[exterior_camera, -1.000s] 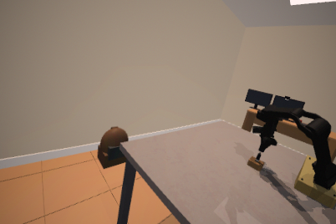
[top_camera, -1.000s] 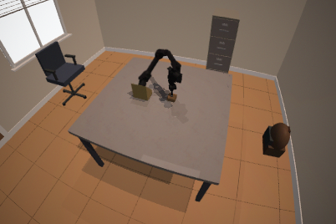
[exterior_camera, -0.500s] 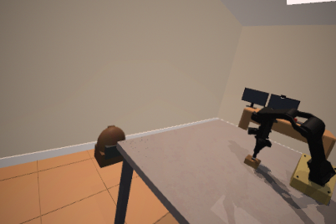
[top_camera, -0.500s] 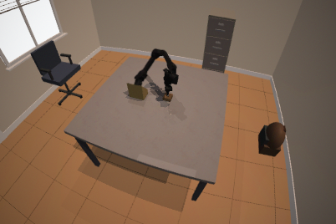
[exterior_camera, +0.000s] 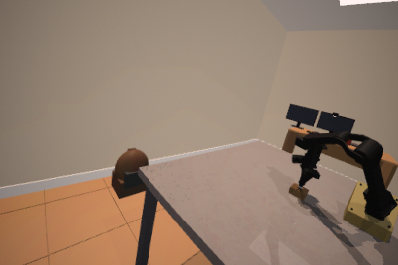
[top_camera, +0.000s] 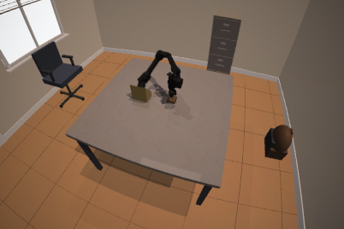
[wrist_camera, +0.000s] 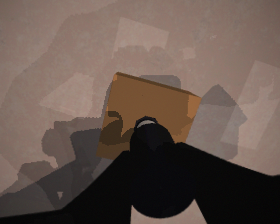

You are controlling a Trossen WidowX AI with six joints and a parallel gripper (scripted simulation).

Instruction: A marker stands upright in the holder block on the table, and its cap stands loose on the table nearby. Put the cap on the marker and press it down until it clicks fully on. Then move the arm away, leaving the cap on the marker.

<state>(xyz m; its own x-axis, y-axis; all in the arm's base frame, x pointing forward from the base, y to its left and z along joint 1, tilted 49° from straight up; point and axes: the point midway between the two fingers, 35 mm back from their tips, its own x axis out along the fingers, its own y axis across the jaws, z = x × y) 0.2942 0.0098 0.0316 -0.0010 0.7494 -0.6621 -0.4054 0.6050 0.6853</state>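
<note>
The dark cap is 10 mm above my gripper tip. Also, from my gripper tip: holder block 60 mm below.
</note>
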